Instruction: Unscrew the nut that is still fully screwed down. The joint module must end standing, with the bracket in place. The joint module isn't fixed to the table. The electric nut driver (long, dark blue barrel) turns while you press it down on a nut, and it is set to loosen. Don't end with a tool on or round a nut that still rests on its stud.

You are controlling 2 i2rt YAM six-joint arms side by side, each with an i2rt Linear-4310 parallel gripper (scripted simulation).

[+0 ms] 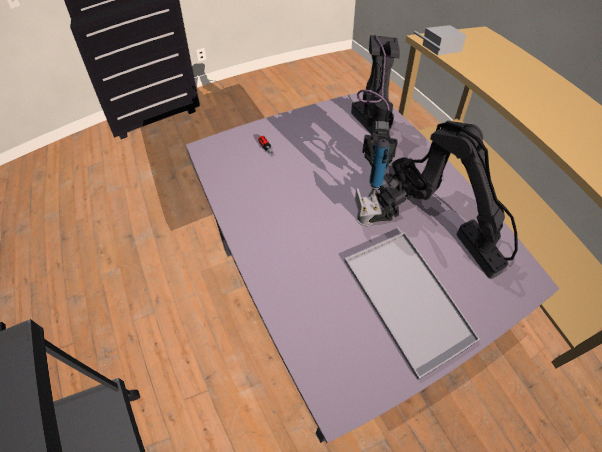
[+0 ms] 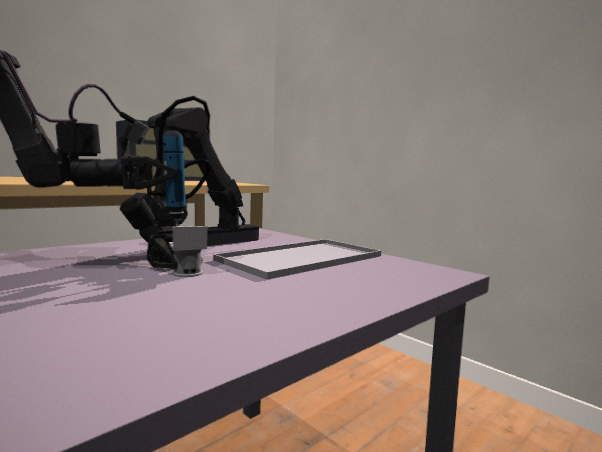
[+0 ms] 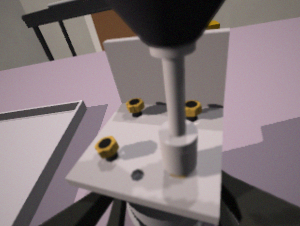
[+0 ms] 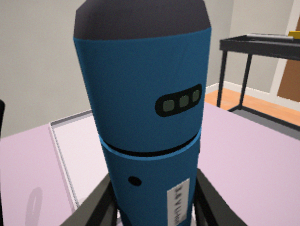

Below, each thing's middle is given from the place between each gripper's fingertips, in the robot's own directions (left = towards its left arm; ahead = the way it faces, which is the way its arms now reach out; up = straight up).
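The socket [image 3: 178, 137] is 7 cm above my left hand, 2 cm behind it and 1 cm to the right of it. You'd find the shallow tray [image 1: 431, 329] 32 cm to the left of that left hand, 3 cm ahead of it and 2 cm below it, and the white L-shaped bracket [image 3: 137, 74] is 5 cm above the left hand.
As for my right hand [image 2: 178, 172], the bracket is 150 mm below it, 30 mm ahead of it and 20 mm to the left of it. The tray is 340 mm to the left of my right hand, 220 mm lower than it and 60 mm ahead of it, while the socket is 130 mm below the right hand and 10 mm to the left of it.
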